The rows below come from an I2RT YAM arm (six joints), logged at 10 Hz.
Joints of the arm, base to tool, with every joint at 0 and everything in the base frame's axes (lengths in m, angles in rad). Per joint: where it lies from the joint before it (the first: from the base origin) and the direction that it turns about. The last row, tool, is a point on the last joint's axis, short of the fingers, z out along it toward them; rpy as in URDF.
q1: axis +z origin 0 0 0.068
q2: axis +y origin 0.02 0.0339 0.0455
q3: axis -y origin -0.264 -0.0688 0
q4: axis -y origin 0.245 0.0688 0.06
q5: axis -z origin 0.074 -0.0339 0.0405
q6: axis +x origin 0.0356 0 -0.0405
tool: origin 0 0 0 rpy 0 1.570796 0
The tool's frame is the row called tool.
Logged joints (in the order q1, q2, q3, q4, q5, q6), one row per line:
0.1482 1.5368 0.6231 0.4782 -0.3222 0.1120
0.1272 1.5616 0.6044 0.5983 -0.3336 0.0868
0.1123 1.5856 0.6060 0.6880 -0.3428 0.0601
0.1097 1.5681 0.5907 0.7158 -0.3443 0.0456
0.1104 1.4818 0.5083 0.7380 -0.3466 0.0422
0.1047 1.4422 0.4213 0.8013 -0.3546 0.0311
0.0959 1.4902 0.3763 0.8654 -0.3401 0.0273
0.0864 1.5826 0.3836 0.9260 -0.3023 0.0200
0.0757 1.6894 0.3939 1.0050 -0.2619 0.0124
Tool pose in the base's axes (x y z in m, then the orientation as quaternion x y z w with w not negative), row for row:
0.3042 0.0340 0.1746 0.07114 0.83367 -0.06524 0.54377
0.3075 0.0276 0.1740 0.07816 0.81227 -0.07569 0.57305
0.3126 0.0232 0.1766 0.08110 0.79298 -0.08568 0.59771
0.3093 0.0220 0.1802 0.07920 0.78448 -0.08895 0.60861
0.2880 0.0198 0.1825 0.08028 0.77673 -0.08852 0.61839
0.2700 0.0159 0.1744 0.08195 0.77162 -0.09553 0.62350
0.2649 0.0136 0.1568 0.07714 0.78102 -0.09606 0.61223
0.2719 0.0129 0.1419 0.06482 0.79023 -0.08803 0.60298
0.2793 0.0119 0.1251 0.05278 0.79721 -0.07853 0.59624
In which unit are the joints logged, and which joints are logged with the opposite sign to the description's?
The joints are logged in radians. Opposite sign: q5.
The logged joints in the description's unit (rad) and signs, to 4 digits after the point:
0.1482 1.5368 0.6231 0.4782 0.3222 0.1120
0.1272 1.5616 0.6044 0.5983 0.3336 0.0868
0.1123 1.5856 0.6060 0.6880 0.3428 0.0601
0.1097 1.5681 0.5907 0.7158 0.3443 0.0456
0.1104 1.4818 0.5083 0.7380 0.3466 0.0422
0.1047 1.4422 0.4213 0.8013 0.3546 0.0311
0.0959 1.4902 0.3763 0.8654 0.3401 0.0273
0.0864 1.5826 0.3836 0.9260 0.3023 0.0200
0.0757 1.6894 0.3939 1.0050 0.2619 0.0124

